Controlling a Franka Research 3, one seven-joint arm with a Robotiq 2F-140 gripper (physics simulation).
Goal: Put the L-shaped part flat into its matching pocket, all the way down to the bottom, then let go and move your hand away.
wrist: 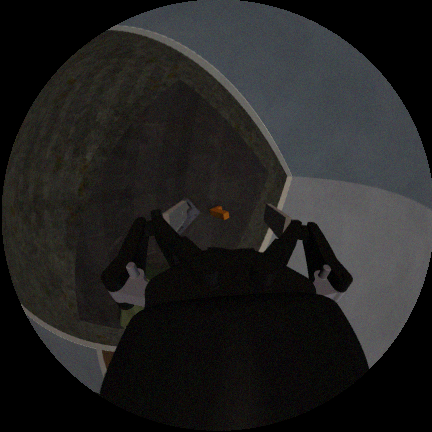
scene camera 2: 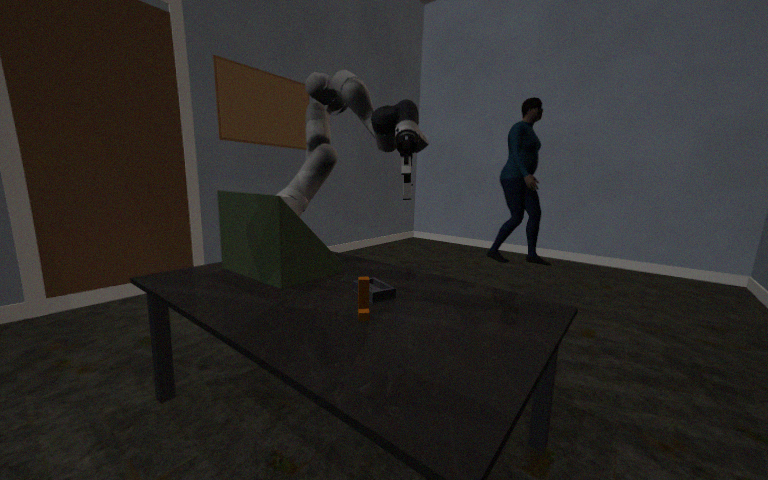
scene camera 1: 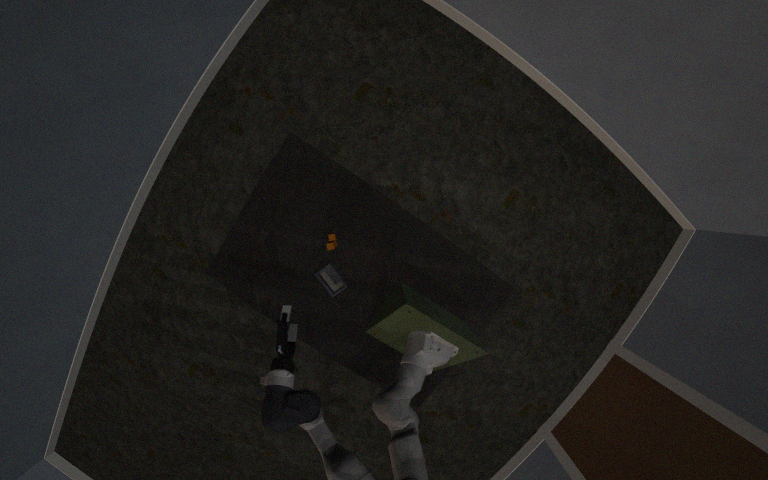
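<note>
The orange L-shaped part [scene camera 1: 331, 246] [scene camera 2: 363, 294] [wrist: 220, 213] appears to stand on end on the table, its short foot towards scene camera 2. The grey tray with the pocket [scene camera 1: 325, 286] [scene camera 2: 384, 294] [wrist: 194, 212] lies flat beside it, apart from it; no orange shows inside it. In the wrist view one finger pad hides part of the tray. My gripper [scene camera 1: 289, 321] [scene camera 2: 406, 185] [wrist: 225, 210] is open and empty. It hangs high, near the table edge on the arm's side, and touches neither the part nor the tray.
The dark table [scene camera 1: 294, 181] [scene camera 2: 396, 350] [wrist: 165, 130] carries a large green wedge [scene camera 1: 396, 325] [scene camera 2: 249, 243] [wrist: 131, 316], with the arm's base at it. The wedge stands to one side of the tray. A person [scene camera 2: 523, 152] is on the floor beyond the table.
</note>
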